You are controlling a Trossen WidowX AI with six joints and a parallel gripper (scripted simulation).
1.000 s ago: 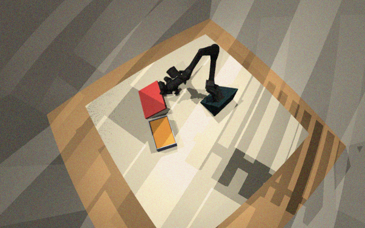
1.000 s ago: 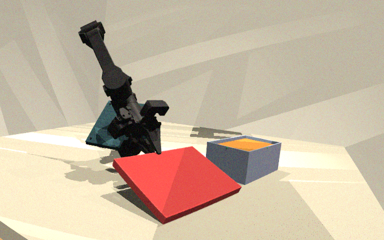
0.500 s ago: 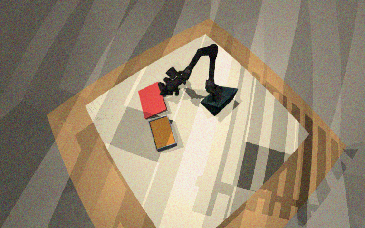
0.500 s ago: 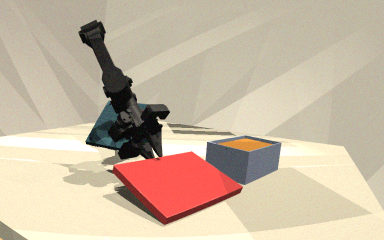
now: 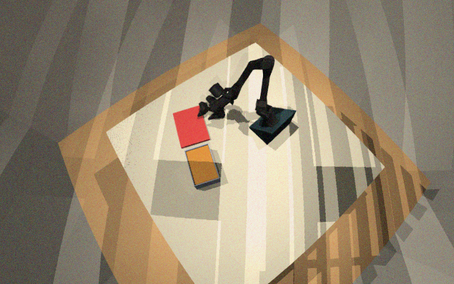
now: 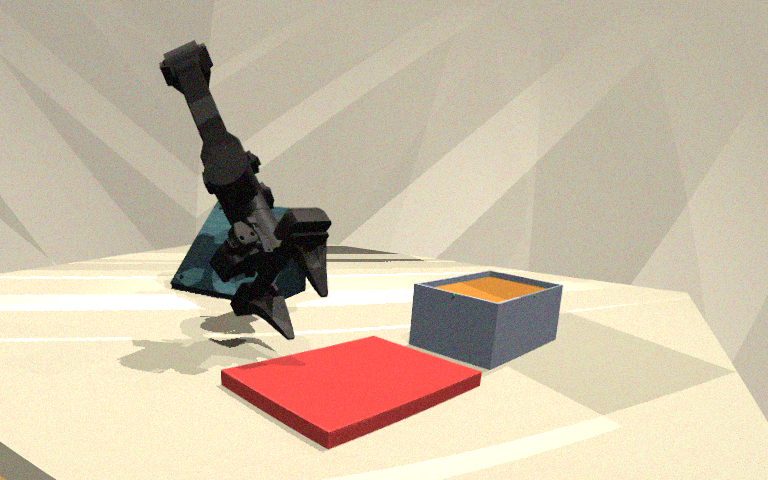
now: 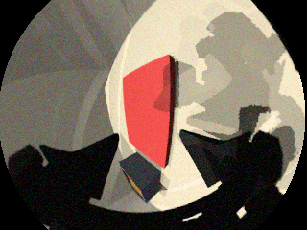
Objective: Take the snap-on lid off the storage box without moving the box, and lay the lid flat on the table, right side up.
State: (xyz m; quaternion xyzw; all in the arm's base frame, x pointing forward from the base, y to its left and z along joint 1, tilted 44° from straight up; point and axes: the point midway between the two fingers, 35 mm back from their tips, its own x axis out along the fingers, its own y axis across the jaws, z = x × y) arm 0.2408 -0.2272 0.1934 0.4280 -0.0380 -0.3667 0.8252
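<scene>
Now: gripper tip 80 mm short of the red lid, 50 mm above it and 30 mm to the left of it. Also, from my gripper tip: grey-blue storage box: 230 mm to the left, 190 mm ahead, 20 mm below.
</scene>
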